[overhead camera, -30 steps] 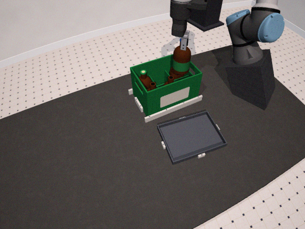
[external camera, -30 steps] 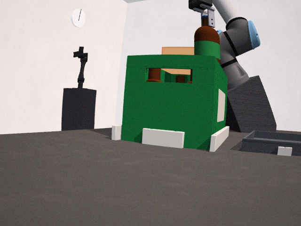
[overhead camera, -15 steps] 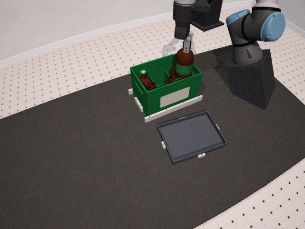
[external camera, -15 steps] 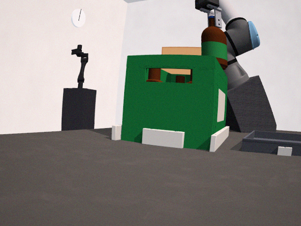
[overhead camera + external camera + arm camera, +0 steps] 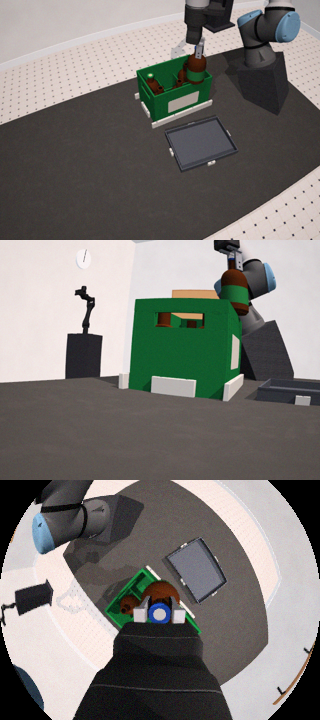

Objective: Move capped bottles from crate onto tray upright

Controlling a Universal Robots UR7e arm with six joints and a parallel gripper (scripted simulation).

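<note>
My gripper is now 60 mm above the blue-capped bottle. The rest, counted from my hand: crate: 40 mm ahead, 90 mm to the right, 240 mm below; then grey tray: 90 mm ahead, 170 mm to the left, 310 mm below; then open bottle: 50 mm behind, 120 mm to the right, 230 mm below.
</note>
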